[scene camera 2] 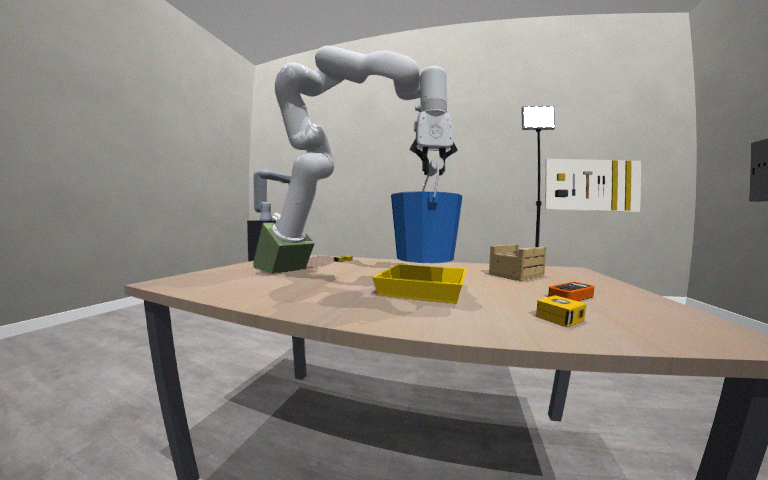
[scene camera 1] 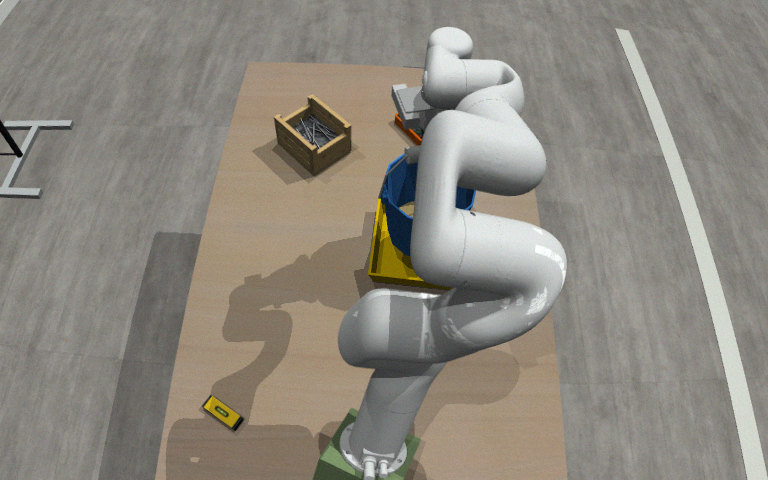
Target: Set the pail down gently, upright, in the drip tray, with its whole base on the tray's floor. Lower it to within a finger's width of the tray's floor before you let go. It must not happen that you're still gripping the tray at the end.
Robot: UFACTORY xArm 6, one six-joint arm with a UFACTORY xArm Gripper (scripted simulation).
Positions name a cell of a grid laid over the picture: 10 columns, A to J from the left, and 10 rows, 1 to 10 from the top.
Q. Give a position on a blue pail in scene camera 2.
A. F5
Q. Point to a yellow drip tray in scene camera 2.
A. At F6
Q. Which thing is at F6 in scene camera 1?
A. A yellow drip tray.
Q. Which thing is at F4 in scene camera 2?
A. My gripper.
